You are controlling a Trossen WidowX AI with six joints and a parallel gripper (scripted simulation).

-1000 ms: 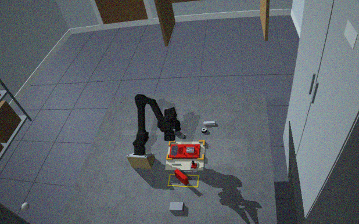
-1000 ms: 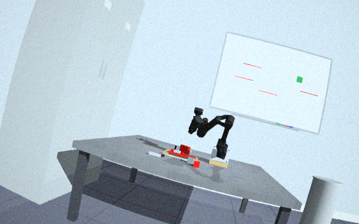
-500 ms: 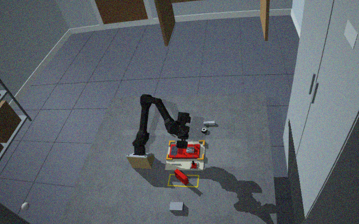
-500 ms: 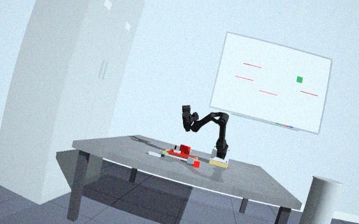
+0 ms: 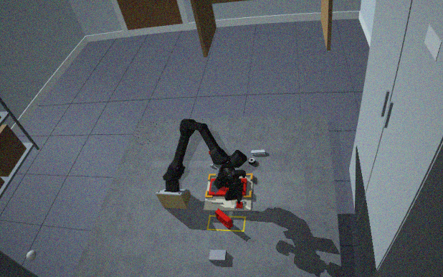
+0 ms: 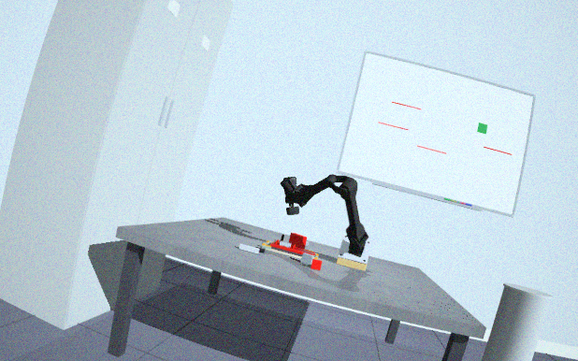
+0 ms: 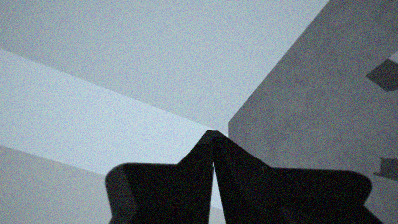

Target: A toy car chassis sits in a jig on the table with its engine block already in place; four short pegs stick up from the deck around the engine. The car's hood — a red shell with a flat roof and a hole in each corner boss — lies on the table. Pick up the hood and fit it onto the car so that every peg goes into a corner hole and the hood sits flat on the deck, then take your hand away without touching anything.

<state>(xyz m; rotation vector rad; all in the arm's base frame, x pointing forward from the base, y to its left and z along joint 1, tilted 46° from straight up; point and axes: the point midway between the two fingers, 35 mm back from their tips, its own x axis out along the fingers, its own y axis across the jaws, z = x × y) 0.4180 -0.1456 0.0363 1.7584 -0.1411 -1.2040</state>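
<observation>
The red hood is 22 cm below my gripper tip, 11 cm behind it and 1 cm to the left of it. Round my gripper tip: white jig (24 cm below, 21 cm to the left, 13 cm behind).
</observation>
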